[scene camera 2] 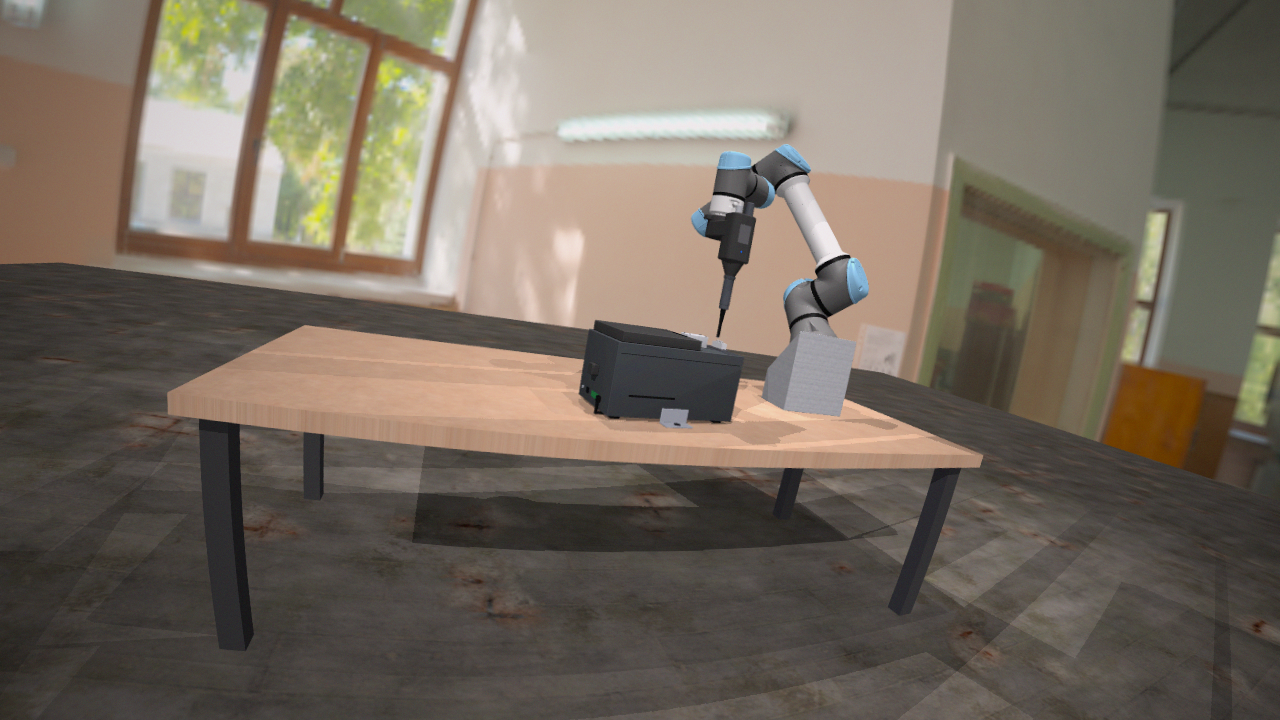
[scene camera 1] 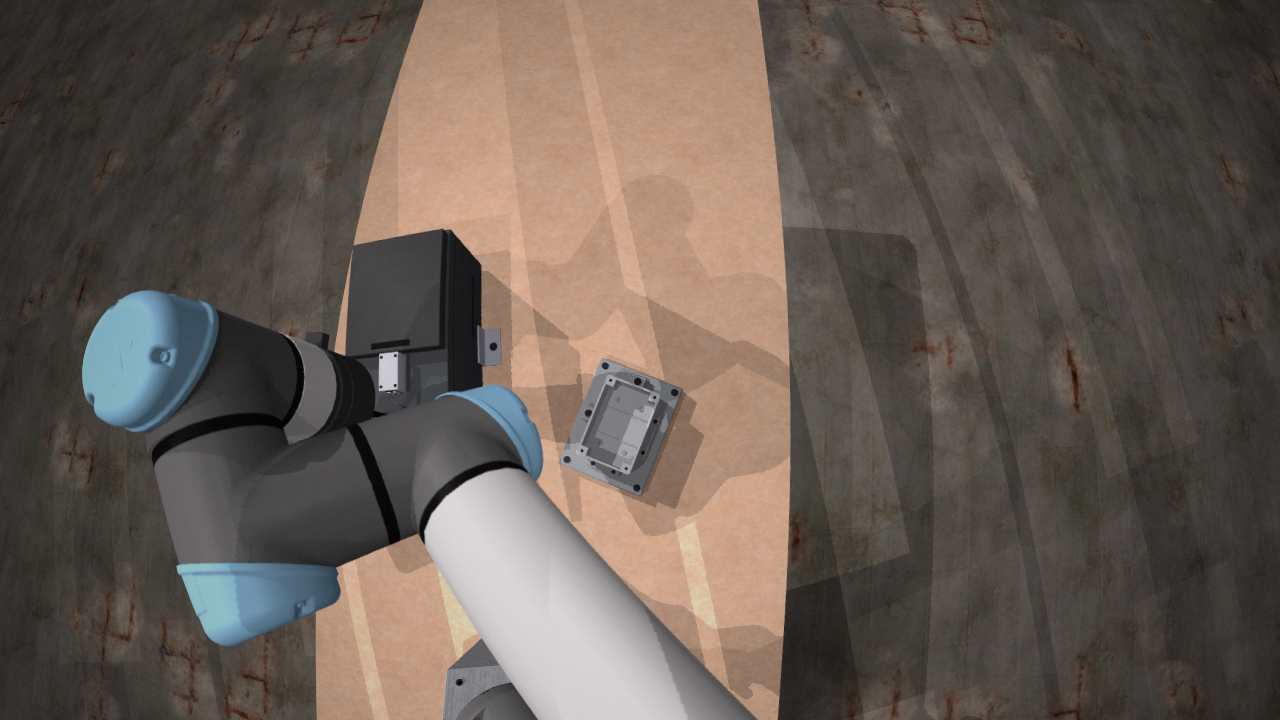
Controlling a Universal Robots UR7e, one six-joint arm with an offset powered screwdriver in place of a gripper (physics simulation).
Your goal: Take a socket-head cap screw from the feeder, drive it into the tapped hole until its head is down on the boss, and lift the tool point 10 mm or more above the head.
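The screw feeder [scene camera 1: 396, 295] [scene camera 2: 666, 380] is a black box on the table, with a small silver block [scene camera 1: 388, 372] on its lower front part. My screwdriver [scene camera 2: 718, 335] points down in scene camera 2, its thin dark tip close to the silver pieces at the feeder's right end. Contact is too small to tell. In scene camera 1 the tip is hidden under the arm. Whether the tip bears a screw cannot be seen. The grey rectangular housing [scene camera 1: 581, 429] lies turned on the table, right of the feeder, with several dark holes around its rim. It does not show in scene camera 2.
A small silver bracket [scene camera 1: 489, 346] [scene camera 2: 674, 418] stands beside the feeder. The arm's white link [scene camera 1: 554, 573] [scene camera 2: 815, 219] crosses between the feeder and the housing's near side in scene camera 1. The grey pedestal [scene camera 2: 810, 376] carries the arm on the wooden table [scene camera 1: 572, 116] [scene camera 2: 358, 385].
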